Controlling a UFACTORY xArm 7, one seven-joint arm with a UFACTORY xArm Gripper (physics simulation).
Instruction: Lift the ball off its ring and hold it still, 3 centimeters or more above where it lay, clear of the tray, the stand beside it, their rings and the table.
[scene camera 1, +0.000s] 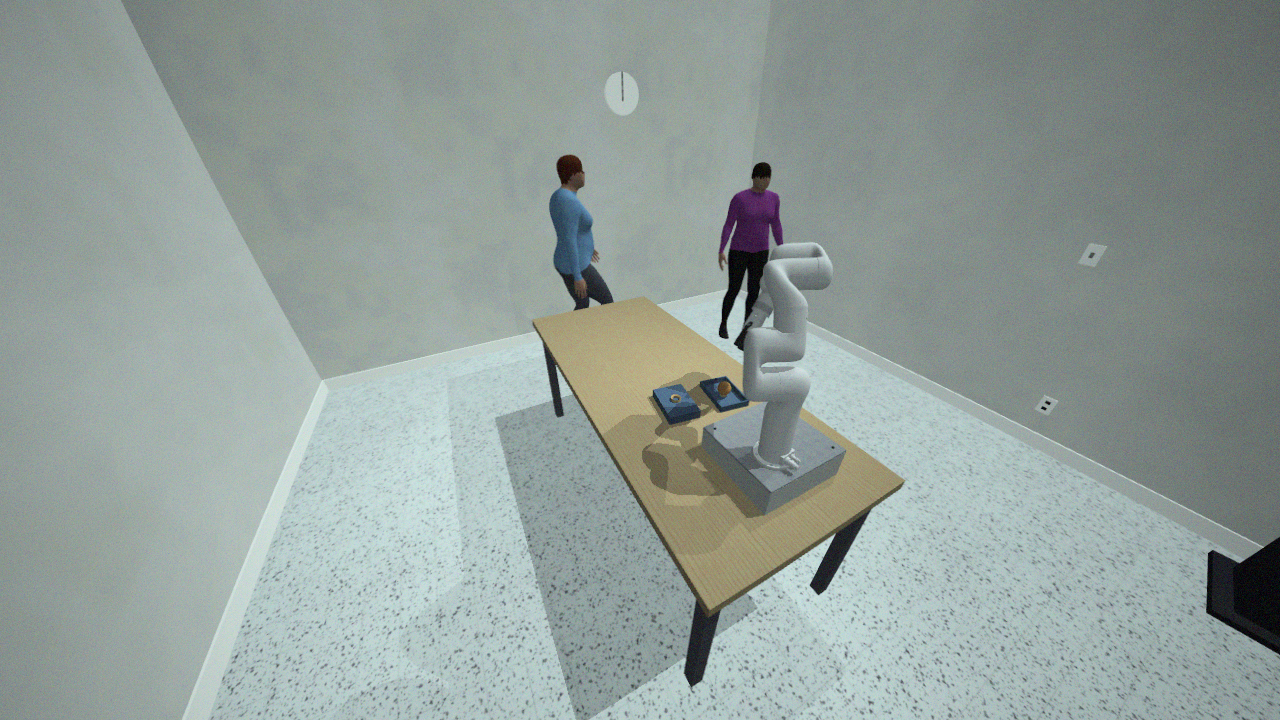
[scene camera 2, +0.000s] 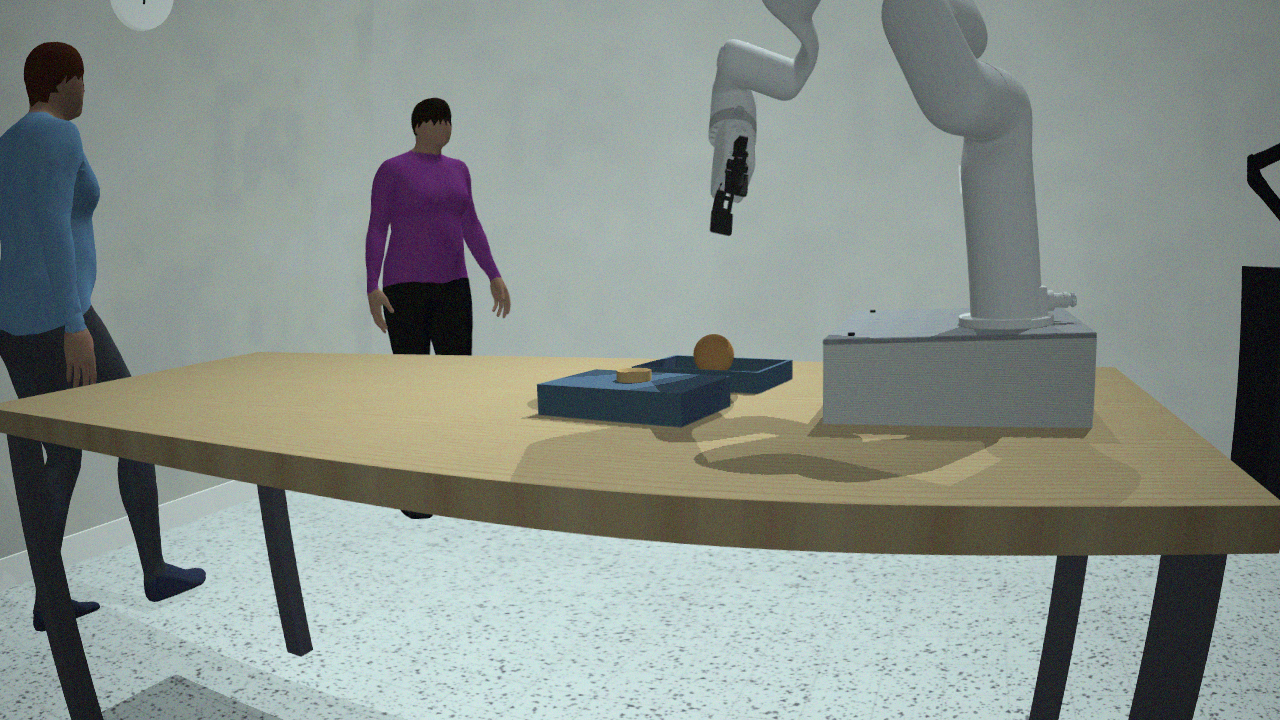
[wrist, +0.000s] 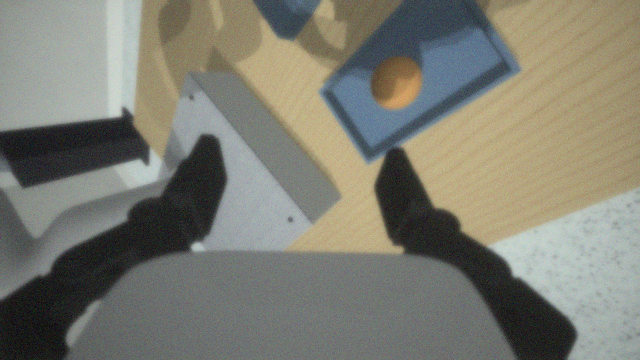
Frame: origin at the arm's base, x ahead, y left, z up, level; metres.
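Seen in the pictures: gripper, fingertip midpoint: (scene camera 1: 738, 348) (scene camera 2: 728, 213) (wrist: 304, 162); arm's base, origin of the base link: (scene camera 1: 773, 455) (scene camera 2: 1006, 323).
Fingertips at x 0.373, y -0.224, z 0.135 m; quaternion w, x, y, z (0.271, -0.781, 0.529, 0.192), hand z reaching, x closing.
Offsets run from my fingertips to a thing's middle. "*": to the spot under its first point. Level surfaces: height alone.
An orange ball @(dx +0.023, dy +0.026, dz -0.198 m) (scene camera 1: 724, 389) (scene camera 2: 713, 352) (wrist: 396, 83) rests inside the blue tray @(dx +0.023, dy +0.026, dz -0.224 m) (scene camera 1: 730, 407) (scene camera 2: 769, 377) (wrist: 460, 70); the ring under it is hidden. A blue stand (scene camera 1: 684, 414) (scene camera 2: 608, 401) (wrist: 290, 20) is beside the tray, partly cut off in the wrist view. A tan ring @(* dx +0.079, dy +0.259, dz -0.194 m) (scene camera 2: 633, 376) lies on top of the stand. My gripper (scene camera 1: 741, 342) (scene camera 2: 721, 228) (wrist: 304, 162) is open and empty, high above the tray in scene camera 2. In the wrist view the ball shows above and slightly left of the right fingertip, apart from it.
The wooden table @(dz -0.238 m) (scene camera 1: 608, 349) (scene camera 2: 358, 420) (wrist: 550, 125) carries the arm's grey base block (scene camera 1: 733, 470) (scene camera 2: 957, 380) (wrist: 250, 195), close to the tray. A person in blue (scene camera 1: 571, 232) (scene camera 2: 44, 214) and one in purple (scene camera 1: 751, 219) (scene camera 2: 426, 219) stand beyond the table.
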